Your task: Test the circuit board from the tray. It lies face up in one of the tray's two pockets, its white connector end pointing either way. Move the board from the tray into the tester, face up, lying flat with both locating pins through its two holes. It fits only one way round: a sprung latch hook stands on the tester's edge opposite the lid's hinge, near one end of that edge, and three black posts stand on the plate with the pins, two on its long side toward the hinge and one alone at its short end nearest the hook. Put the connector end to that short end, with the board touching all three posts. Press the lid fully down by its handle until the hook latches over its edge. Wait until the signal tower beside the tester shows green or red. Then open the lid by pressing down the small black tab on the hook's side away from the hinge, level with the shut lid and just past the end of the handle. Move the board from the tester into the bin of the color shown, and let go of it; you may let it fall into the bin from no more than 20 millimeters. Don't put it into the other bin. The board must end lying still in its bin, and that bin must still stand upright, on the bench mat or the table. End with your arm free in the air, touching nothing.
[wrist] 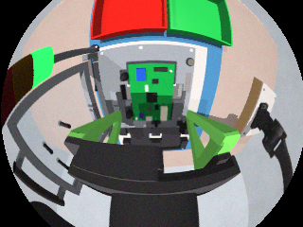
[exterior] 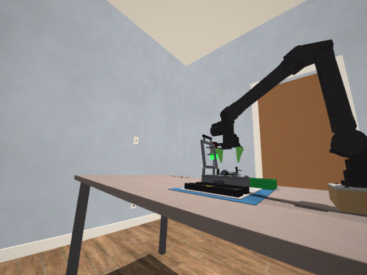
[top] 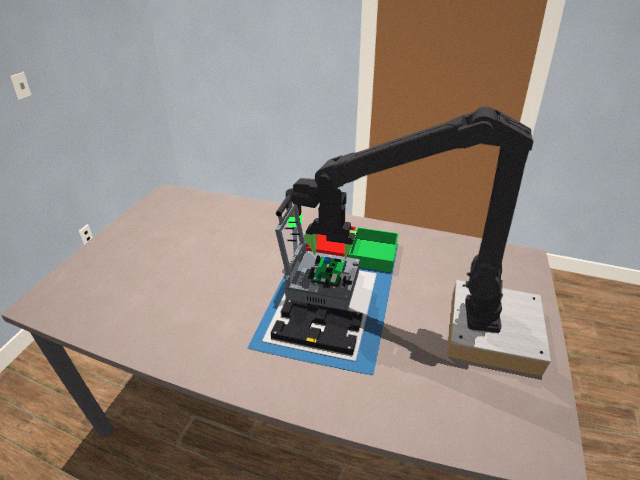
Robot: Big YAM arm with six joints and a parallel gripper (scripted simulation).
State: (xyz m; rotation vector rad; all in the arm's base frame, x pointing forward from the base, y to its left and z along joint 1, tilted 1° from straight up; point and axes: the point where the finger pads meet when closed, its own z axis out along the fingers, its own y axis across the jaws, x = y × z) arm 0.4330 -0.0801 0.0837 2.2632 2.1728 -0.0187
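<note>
Now: the green circuit board 60 mm below my hand. Round my hand: red bin (200 mm to the right, 120 mm below, 40 mm ahead); tester plate (60 mm below, 10 mm ahead); tester lid (120 mm ahead, 50 mm above, 10 mm to the right).
</note>
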